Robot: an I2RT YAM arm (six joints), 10 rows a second.
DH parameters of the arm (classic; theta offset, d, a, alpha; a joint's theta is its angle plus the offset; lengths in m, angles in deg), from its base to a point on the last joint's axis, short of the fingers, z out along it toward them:
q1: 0 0.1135 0.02 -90
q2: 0 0 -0.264 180
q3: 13.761 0 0.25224 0
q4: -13.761 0 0.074 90
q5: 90 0 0 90
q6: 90 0.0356 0 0
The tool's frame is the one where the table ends.
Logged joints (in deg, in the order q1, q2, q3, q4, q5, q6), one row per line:
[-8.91 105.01 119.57 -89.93 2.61 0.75]
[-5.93 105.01 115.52 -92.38 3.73 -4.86]
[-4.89 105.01 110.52 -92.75 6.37 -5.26]
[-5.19 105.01 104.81 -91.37 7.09 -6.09]
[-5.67 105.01 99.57 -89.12 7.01 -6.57]
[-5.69 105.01 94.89 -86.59 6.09 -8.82]
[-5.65 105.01 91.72 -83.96 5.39 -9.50]
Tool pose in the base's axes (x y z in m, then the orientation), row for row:
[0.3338 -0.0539 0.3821 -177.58 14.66 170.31]
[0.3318 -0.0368 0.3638 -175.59 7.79 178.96]
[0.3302 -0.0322 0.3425 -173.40 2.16 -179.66]
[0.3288 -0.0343 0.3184 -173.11 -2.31 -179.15]
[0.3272 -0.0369 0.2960 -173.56 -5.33 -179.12]
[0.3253 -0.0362 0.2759 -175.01 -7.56 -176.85]
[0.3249 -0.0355 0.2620 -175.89 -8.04 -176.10]
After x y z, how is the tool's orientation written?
As angles about the fixed x, y, z axes (roll, pitch, yaw), in degrees.
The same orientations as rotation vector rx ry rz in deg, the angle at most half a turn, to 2 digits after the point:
[14.43 164.89 -5.28]
[2.01 172.11 -6.73]
[-0.33 177.53 -10.23]
[1.53 -177.42 10.71]
[1.80 -174.44 9.88]
[5.23 -172.33 7.82]
[6.29 -171.87 6.58]

